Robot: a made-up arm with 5 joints. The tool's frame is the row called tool.
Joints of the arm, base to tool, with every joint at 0 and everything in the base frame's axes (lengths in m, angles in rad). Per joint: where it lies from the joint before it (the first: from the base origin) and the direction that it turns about. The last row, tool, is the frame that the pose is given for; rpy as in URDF.
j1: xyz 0 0 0.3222 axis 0 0 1
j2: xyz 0 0 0 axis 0 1 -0.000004
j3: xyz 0.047 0 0.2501 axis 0 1 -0.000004
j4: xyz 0.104 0 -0.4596 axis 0 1 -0.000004
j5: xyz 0.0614 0 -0.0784 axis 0 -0.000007 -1
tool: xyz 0 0 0 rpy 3.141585 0 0
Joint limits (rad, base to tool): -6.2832..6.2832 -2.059..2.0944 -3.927..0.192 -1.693..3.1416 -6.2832..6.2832
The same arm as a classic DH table. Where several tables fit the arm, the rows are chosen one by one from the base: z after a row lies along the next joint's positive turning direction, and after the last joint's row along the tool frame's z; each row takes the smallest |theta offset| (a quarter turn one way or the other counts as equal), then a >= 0, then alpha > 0; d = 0 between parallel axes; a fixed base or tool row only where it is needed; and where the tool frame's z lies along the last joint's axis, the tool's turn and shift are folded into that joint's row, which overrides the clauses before.
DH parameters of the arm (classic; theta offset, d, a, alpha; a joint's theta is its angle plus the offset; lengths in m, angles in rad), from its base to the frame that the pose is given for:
j1: 0.0000 0.3222 0.0000 -1.5708
j2: -1.3850 0.0000 0.2545 0.0000
j3: -0.4083 0.0000 -0.4712 0.0000
j4: -1.3483 0.0000 -0.0614 1.5708
j5: 3.1416 0.0784 0.0000 0.0000
Joint limits (rad, base to tool): -6.2832..6.2832 -2.0590..2.0944 -3.9270..0.1920 -1.6930..3.1416 -6.2832..6.2832

